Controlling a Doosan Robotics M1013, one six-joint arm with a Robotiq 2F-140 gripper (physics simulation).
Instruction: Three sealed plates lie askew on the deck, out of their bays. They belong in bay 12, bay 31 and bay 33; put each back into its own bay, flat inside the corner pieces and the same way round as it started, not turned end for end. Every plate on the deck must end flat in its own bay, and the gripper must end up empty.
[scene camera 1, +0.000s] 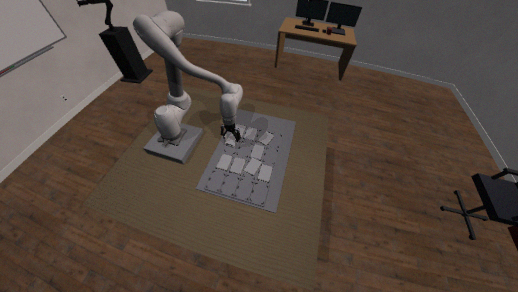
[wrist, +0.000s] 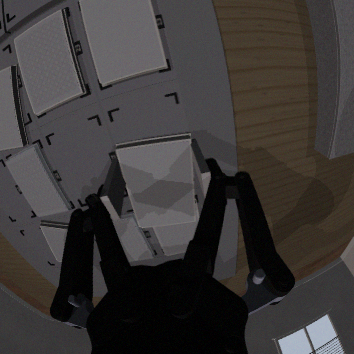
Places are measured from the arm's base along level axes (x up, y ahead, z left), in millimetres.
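Pixels of known places: gripper, fingertip midpoint: (scene camera 1: 231, 142) (wrist: 155, 159); arm's base, link origin: (scene camera 1: 172, 135).
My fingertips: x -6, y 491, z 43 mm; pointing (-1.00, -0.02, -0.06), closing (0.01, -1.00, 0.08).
Observation:
Ahead of a thing's pixels: the offset from my fingertips to its middle. Level surfaces: height alone.
My gripper (scene camera 1: 230, 134) (wrist: 155, 159) is shut on a pale sealed plate @[dx +4, dy +7, dz +36 mm] (scene camera 1: 230, 142) (wrist: 162, 167), with a finger on each of its two sides. The held plate looks level and is over the grey deck @[dx -45 mm] (scene camera 1: 282, 162) (wrist: 205, 100), at the side near the robot base; the exact gap below it cannot be told. Black corner pieces show on the deck beyond its far edge. An askew plate @[dx -36, dy +261, dz +134 mm] (scene camera 1: 267, 138) (wrist: 54, 241) lies in the back part of the deck. Another askew plate @[dx -37, dy +210, dz -154 mm] (scene camera 1: 253, 166) (wrist: 7, 110) lies in the front row. The bay numbers are too small to read.
Two plates stand close behind the gripper, the nearer one @[dx -38, dy +16, dz +165 mm] (wrist: 175, 238) and its neighbour @[dx -38, dy +122, dz +156 mm] (scene camera 1: 251, 133) (wrist: 134, 239). One plate @[dx -38, dy +216, dz -15 mm] (scene camera 1: 257, 151) (wrist: 39, 179) lies mid-deck. Front-row plates @[dx -38, dy -10, dz -162 mm] (scene camera 1: 224, 162) (wrist: 125, 42) @[dx -38, dy +97, dz -171 mm] (scene camera 1: 237, 165) (wrist: 50, 62) @[dx -38, dy +310, dz -187 mm] (scene camera 1: 265, 173) sit nearby. The robot base block (scene camera 1: 187, 152) stands left.

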